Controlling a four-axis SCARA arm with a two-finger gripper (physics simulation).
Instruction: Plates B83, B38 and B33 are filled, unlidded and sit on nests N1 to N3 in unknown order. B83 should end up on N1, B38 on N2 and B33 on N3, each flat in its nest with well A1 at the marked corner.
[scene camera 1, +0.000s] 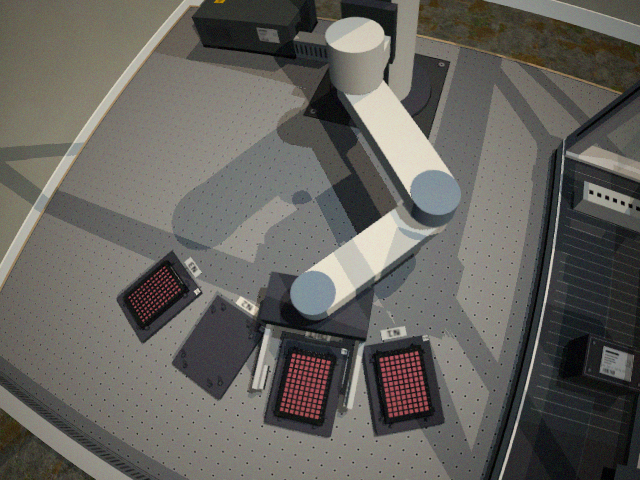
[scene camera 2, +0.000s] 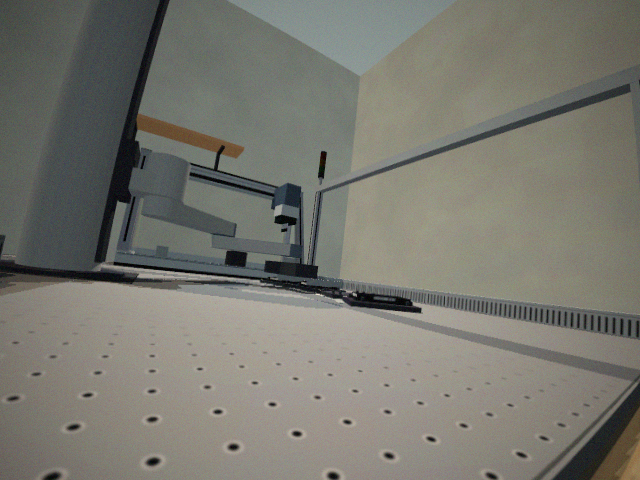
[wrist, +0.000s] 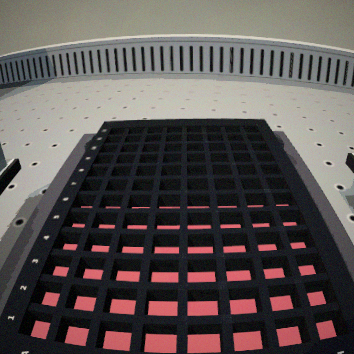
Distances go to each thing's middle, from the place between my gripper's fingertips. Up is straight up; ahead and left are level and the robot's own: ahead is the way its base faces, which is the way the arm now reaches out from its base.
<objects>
I see the OUT nest (scene camera 1: 325, 430) 2 cm behind my hand and 3 cm below it. From my hand the other things lie so: nest N3 (scene camera 1: 180, 305): 7 cm behind, 36 cm to the right, 3 cm below; then nest N1 (scene camera 1: 381, 428): 8 cm behind, 16 cm to the left, 3 cm below; then nest N2 (scene camera 1: 219, 346): 3 cm behind, 19 cm to the right, 3 cm below.
</objects>
